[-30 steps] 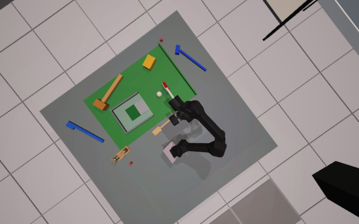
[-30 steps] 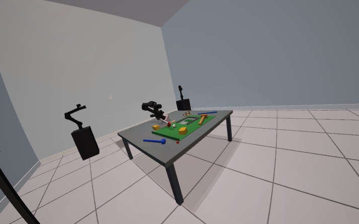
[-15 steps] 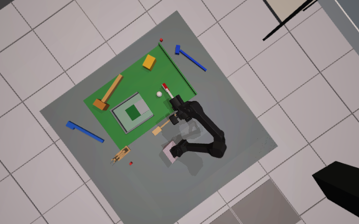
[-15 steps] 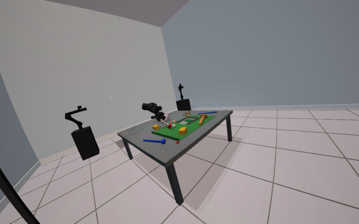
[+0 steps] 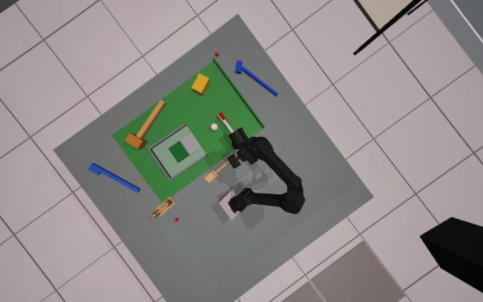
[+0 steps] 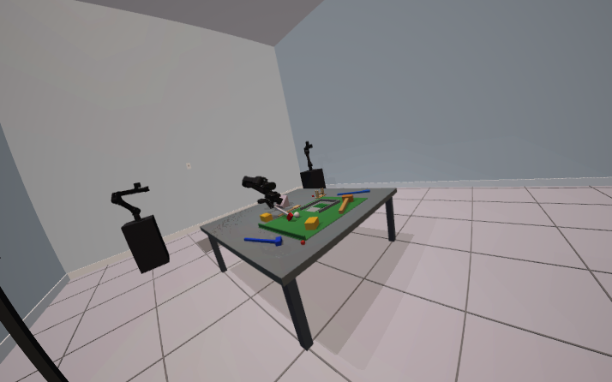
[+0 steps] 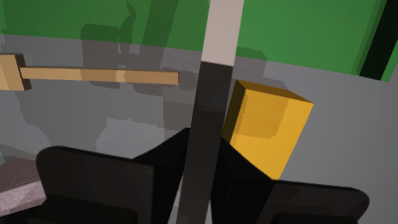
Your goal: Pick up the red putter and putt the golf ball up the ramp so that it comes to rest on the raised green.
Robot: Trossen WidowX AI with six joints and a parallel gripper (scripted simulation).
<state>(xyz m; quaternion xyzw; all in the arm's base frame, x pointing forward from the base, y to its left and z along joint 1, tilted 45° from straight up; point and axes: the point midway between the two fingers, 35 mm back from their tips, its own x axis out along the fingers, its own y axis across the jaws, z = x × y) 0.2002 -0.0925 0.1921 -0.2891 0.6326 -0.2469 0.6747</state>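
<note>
Right now my gripper tip is 18 cm to the right of the tan rod and 7 cm above it. From my gripper tip the other things lie so: white golf ball 21 cm ahead, 7 cm to the left, 5 cm below.
</note>
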